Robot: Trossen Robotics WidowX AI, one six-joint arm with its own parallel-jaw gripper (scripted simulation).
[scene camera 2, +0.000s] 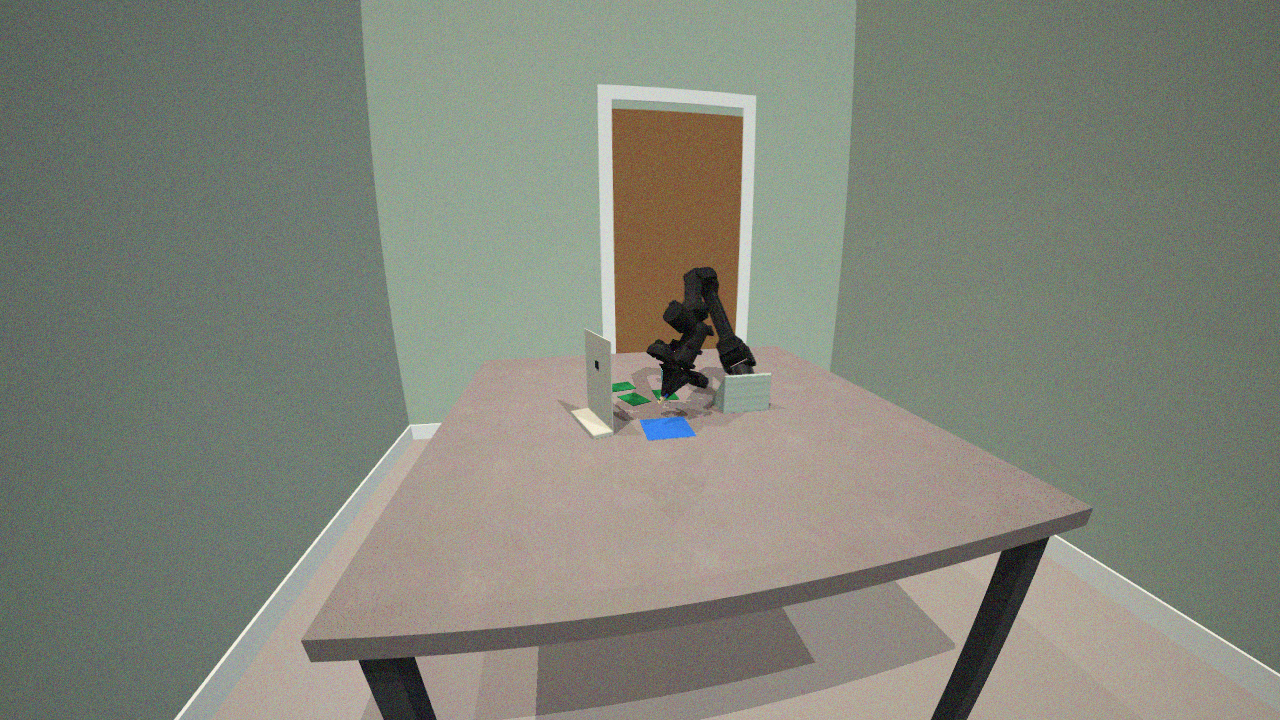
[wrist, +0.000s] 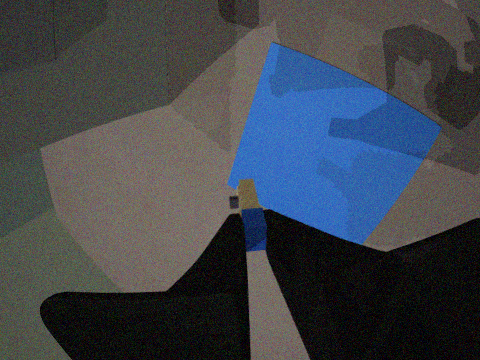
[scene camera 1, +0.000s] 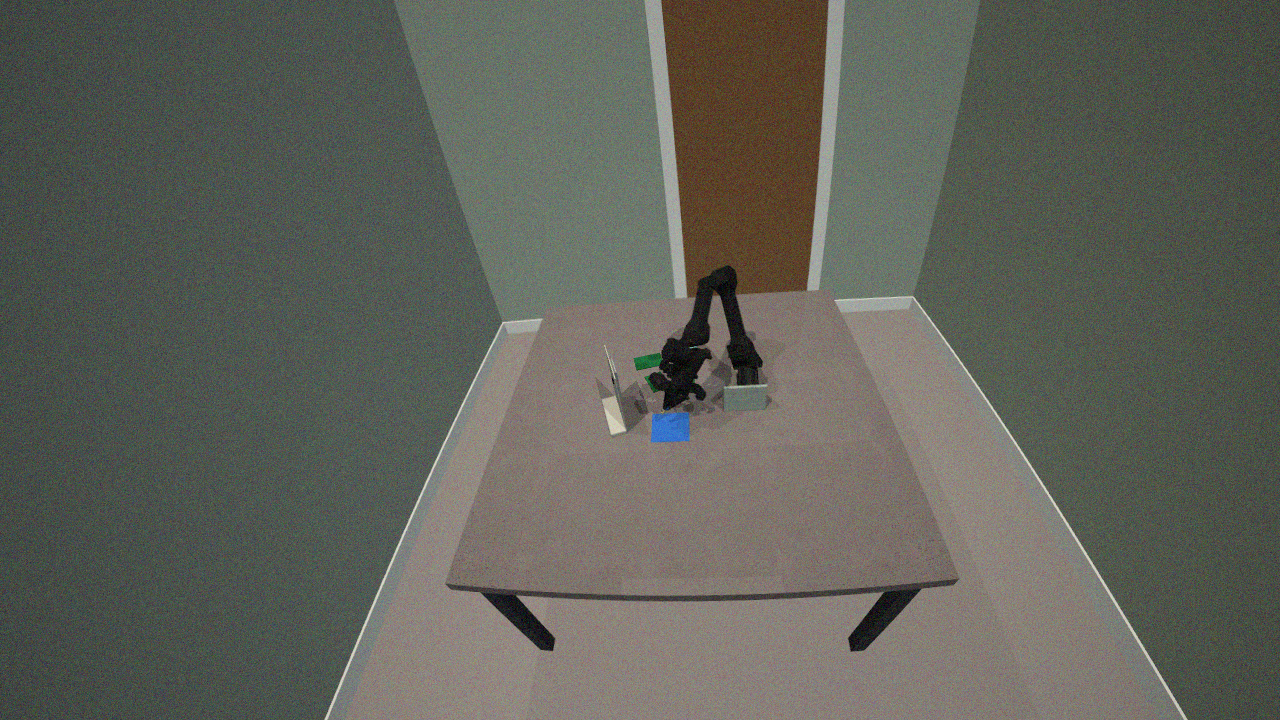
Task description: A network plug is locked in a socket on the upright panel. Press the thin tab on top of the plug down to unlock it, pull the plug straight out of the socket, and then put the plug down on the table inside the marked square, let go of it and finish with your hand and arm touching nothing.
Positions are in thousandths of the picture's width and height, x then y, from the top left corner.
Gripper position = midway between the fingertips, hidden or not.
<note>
In view: the gripper (scene camera 2: 518,551), a blue marked square (scene camera 1: 528,592) and an upright panel (scene camera 1: 479,565).
The gripper shows as well in the wrist view (wrist: 522,618) and in scene camera 1 (scene camera 1: 520,569). The blue marked square is seen too in scene camera 2 (scene camera 2: 512,597) and in the wrist view (wrist: 680,412). The upright panel also shows in the wrist view (wrist: 151,201).
</note>
